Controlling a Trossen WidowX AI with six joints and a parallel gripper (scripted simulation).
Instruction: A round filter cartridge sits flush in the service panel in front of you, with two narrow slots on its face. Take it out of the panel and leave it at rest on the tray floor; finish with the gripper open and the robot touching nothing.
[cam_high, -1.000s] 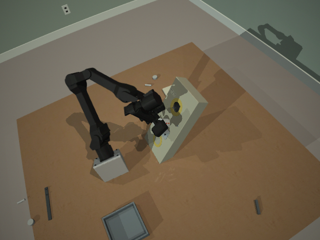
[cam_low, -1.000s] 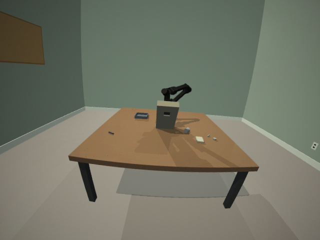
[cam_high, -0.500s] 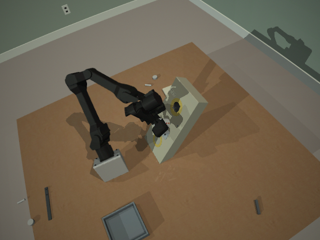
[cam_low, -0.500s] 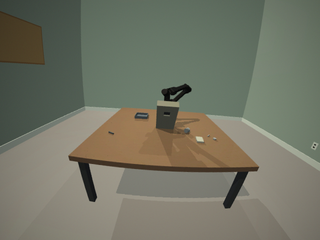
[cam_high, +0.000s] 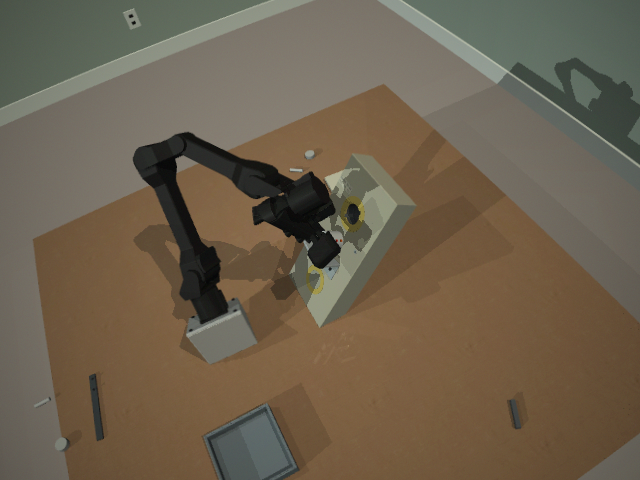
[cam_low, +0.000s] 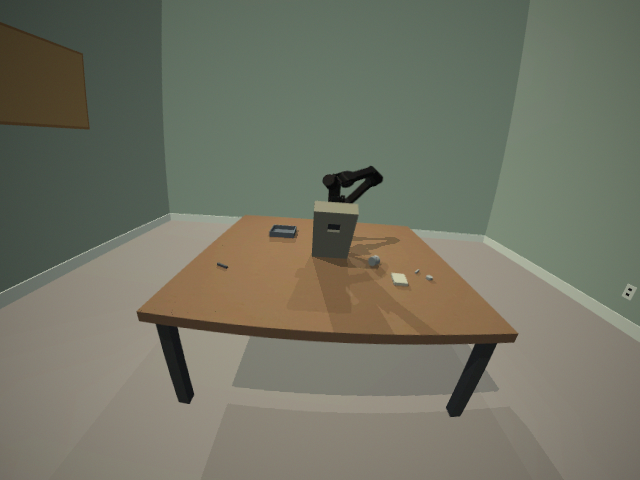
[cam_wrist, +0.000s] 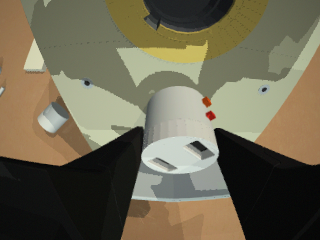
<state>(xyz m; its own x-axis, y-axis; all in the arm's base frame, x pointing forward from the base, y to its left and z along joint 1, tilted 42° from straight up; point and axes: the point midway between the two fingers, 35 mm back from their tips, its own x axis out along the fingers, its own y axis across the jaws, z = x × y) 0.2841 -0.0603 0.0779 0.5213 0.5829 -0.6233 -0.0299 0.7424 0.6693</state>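
My gripper tip is 3 cm short of the beige service panel and 3 cm above it. From my gripper tip the other things lie so: round filter cartridge: right at my gripper tip; then cream block: 31 cm to the left, 18 cm below, 17 cm ahead; then small grey bracket: 5 cm below, 2 cm behind.
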